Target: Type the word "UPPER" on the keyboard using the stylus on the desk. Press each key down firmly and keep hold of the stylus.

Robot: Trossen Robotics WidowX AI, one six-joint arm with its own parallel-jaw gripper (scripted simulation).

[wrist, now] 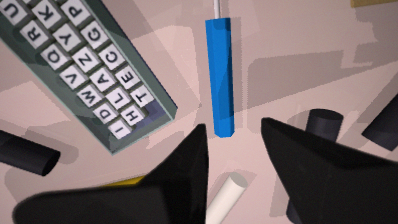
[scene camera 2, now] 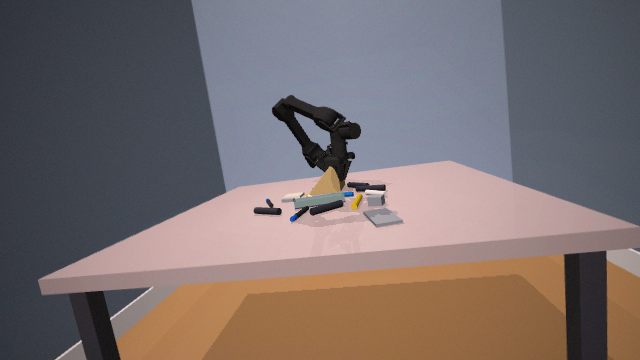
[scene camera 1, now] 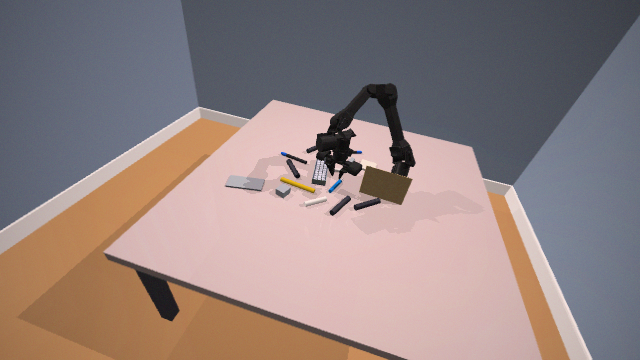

In view: my gripper [scene camera 2: 342,180].
My gripper shows as well in the wrist view [wrist: 233,128] and in scene camera 1 [scene camera 1: 335,177].
